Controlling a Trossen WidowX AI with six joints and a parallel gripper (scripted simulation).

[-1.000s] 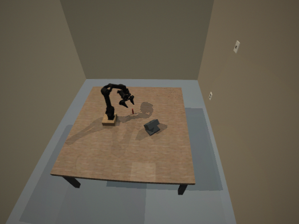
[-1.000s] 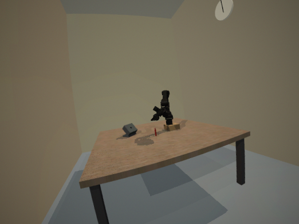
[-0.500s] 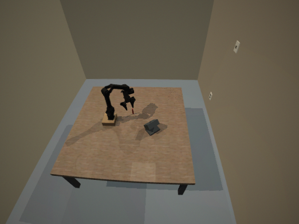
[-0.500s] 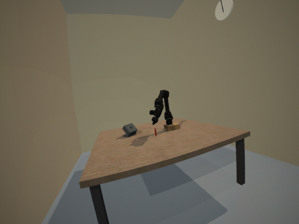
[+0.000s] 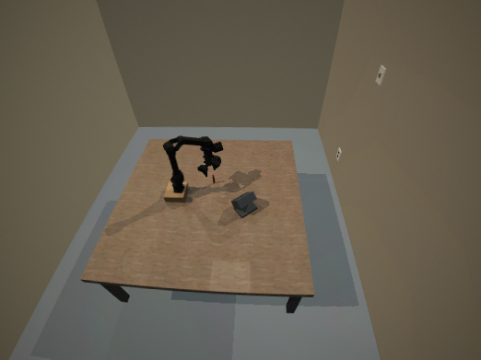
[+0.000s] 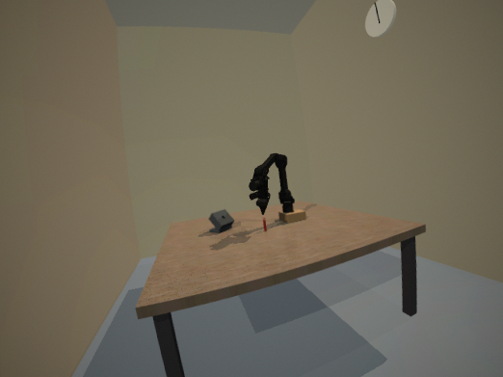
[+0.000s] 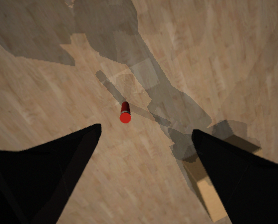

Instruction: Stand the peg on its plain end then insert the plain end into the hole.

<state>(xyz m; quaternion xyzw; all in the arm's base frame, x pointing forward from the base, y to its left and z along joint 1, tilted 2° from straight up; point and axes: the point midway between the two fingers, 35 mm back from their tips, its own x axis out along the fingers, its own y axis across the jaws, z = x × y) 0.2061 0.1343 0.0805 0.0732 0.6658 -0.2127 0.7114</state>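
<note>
My gripper tip is 1 cm short of the red peg, 2 cm to the right of it and 6 cm above it. The rest, counted from my gripper tip: dark grey sloped panel (26 cm ahead, 17 cm to the right, 4 cm below).
</note>
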